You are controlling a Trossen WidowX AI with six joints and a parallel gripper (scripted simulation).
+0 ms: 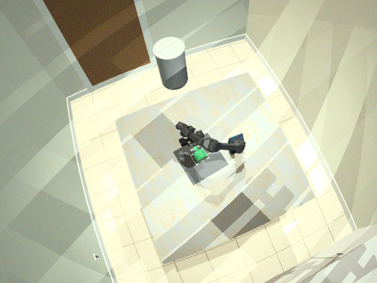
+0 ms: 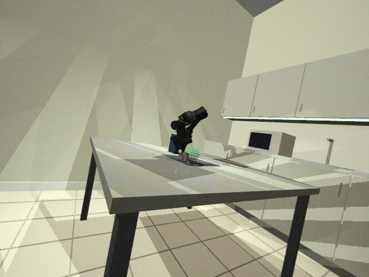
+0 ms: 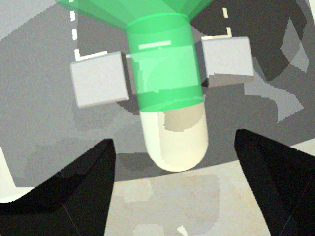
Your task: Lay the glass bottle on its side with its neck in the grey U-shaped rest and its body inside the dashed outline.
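Right now my gripper tip is 5 cm to the right of the green glass bottle. Also, from my gripper tip: dark grey mat (11 cm to the left, 6 cm below).
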